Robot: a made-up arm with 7 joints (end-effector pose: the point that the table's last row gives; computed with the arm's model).
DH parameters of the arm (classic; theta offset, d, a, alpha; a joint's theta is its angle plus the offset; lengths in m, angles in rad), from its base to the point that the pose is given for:
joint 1: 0 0.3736 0 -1.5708
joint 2: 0 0 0 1.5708
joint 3: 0 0.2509 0.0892 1.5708
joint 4: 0 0 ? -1.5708
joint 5: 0 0.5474 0 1.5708
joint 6: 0 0 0.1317 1.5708
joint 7: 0 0 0 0
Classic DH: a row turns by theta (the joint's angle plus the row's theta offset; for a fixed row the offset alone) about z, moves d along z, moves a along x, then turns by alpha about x.
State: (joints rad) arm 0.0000 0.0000 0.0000 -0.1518 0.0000 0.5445 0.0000
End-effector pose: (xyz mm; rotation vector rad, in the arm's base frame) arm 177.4 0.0 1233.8 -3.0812 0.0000 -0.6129
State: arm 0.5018 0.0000 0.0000 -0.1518 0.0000 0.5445 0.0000
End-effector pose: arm 155.5 85.3 1233.8 -2.8961 -0.7423 -0.5761
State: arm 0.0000 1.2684 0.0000 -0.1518 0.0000 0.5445 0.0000
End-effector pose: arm 874.0 0.0 460.4 -2.8452 0.0000 1.3320
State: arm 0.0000 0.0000 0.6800 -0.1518 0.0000 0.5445 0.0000
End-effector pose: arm 137.9 111.6 1233.8 -2.7903 -0.9870 -0.5550
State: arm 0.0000 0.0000 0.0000 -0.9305 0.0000 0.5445 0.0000
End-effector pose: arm 579.9 0.0 996.3 -3.0833 0.0000 0.6026
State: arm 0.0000 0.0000 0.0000 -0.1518 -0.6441 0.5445 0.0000
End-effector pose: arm 155.1 -67.6 1237.2 2.7375 -0.8754 0.5445
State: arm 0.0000 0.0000 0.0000 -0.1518 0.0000 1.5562 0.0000
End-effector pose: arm 77.5 0.0 1313.3 -2.3984 0.0000 -2.0291
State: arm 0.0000 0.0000 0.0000 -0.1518 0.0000 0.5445 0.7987
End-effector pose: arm 177.4 0.0 1233.8 -2.7094 1.1434 -0.5389
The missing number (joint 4, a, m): -0.1176
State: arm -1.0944 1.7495 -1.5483 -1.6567 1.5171 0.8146 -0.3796
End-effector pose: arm -525.1 -590.7 213.7 -0.7842 2.2347 0.2823
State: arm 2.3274 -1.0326 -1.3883 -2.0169 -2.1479 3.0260 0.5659
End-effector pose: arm 378.6 453.4 587.8 -1.3980 -1.6022 -1.8008
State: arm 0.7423 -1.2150 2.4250 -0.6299 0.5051 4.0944 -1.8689
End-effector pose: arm -633.7 -365.8 504.5 0.8240 -0.2107 -1.4854
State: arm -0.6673 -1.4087 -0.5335 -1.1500 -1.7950 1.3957 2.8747
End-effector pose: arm -644.2 57.6 1023.9 2.5499 0.9703 -1.1816
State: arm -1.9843 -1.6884 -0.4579 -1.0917 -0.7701 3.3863 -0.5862
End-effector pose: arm 180.8 708.7 734.5 -0.8004 -0.0418 -0.3618
